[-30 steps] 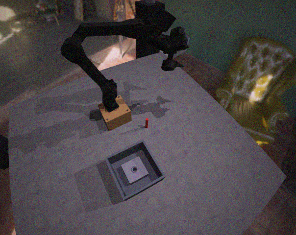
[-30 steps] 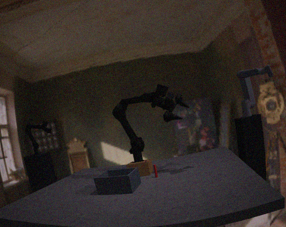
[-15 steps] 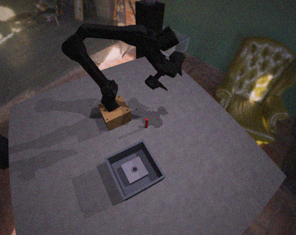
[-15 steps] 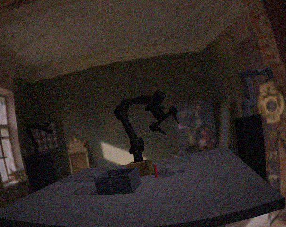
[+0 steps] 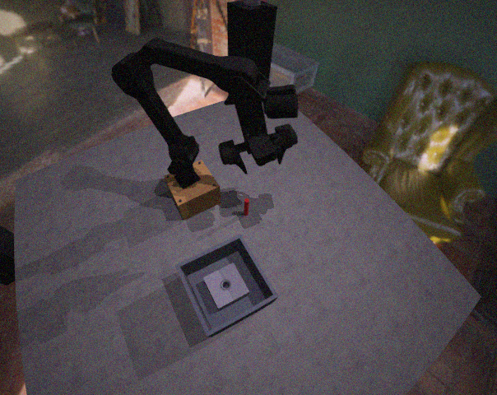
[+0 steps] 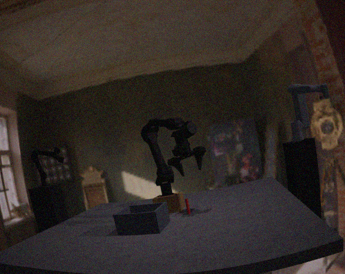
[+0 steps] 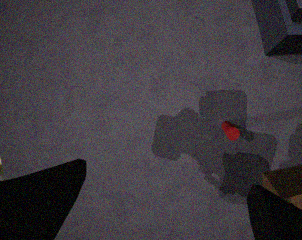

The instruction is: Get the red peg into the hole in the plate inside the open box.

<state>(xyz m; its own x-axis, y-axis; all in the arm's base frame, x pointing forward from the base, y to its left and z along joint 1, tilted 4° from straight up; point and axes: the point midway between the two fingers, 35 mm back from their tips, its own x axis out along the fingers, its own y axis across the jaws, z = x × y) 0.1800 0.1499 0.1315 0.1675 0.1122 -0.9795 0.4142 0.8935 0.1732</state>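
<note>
My gripper tip is now 16 cm above the red peg and 5 cm to the left of it. From my gripper tip the other things lie so: box 24 cm to the right, 17 cm below, 16 cm ahead; plate 24 cm to the right, 16 cm ahead, 15 cm below.
</note>
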